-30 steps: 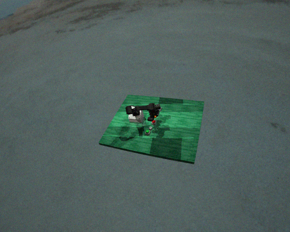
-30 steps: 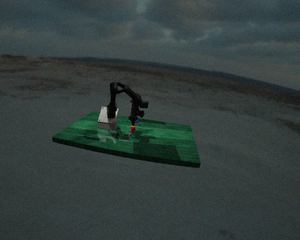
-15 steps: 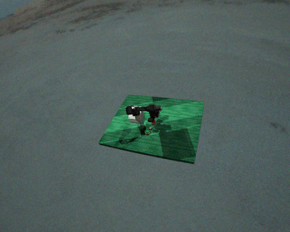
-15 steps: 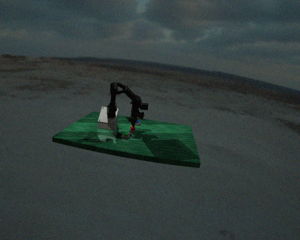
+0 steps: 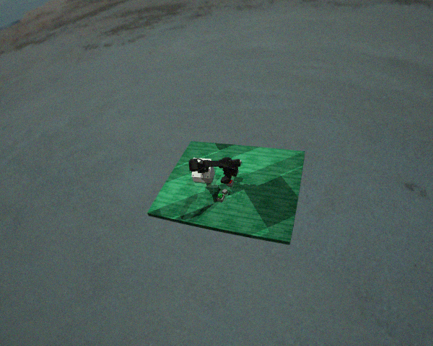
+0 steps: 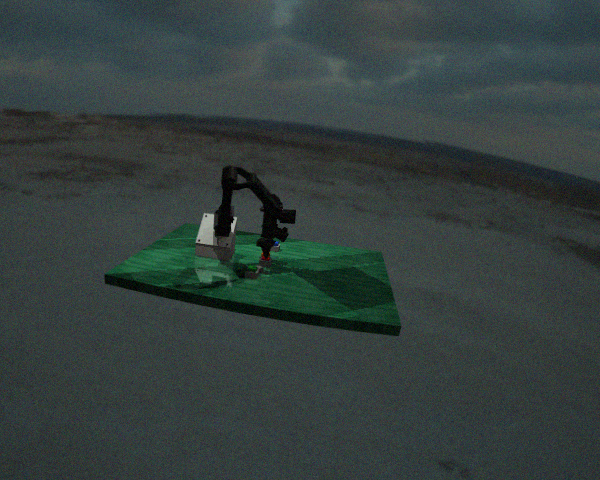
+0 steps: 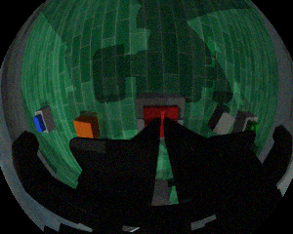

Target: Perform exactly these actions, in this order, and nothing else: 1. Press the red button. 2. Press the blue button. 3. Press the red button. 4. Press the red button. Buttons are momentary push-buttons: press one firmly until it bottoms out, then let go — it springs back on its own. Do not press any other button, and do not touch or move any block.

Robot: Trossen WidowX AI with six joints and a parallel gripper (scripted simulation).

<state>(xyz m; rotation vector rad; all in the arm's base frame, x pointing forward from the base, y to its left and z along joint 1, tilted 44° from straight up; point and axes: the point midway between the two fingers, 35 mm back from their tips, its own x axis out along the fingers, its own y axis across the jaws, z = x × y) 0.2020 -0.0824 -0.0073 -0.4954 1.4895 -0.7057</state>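
My gripper tip is now 10 mm above the red button. From my gripper tip the other things lie so: grey block: 90 mm to the right, 20 mm below, 20 mm behind; green button: 160 mm to the right, 40 mm behind; blue button: 230 mm to the left, 20 mm ahead.
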